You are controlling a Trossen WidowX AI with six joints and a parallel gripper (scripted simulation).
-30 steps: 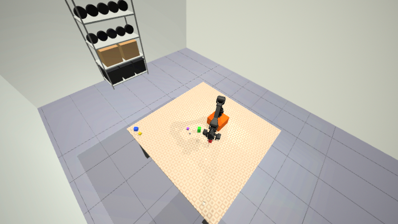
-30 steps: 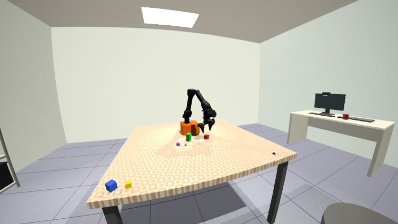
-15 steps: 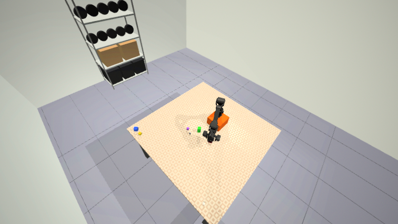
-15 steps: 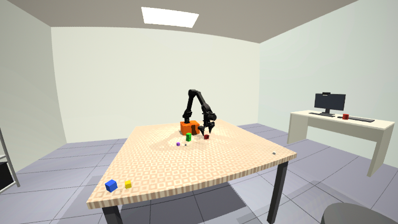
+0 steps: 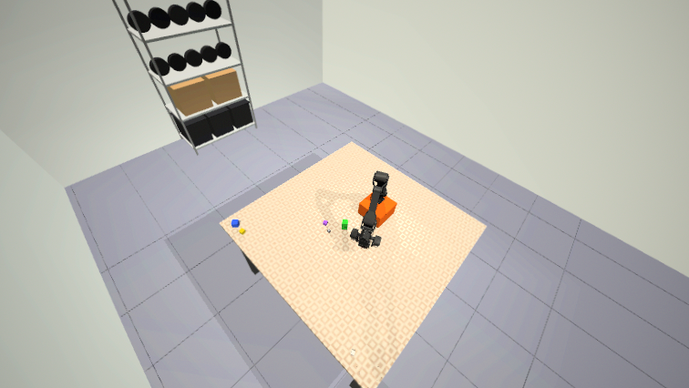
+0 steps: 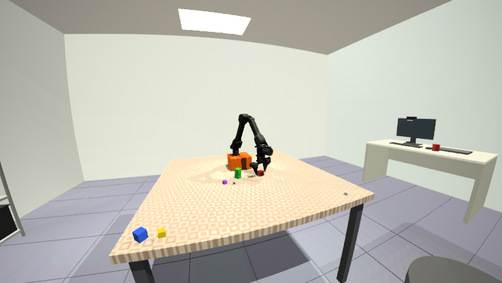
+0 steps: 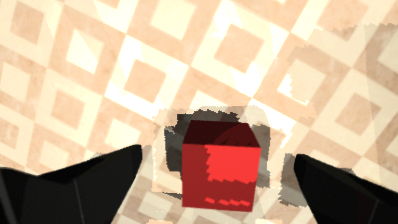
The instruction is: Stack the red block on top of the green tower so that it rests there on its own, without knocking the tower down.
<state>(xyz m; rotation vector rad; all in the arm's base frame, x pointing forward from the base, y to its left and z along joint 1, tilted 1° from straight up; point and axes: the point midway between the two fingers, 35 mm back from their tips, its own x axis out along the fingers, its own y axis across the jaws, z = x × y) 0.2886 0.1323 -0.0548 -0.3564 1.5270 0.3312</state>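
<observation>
The red block is right at my gripper tip. Round my gripper tip: small purple cube (7 cm ahead, 29 cm to the right); blue cube (50 cm ahead, 69 cm to the right); yellow cube (50 cm ahead, 61 cm to the right).
</observation>
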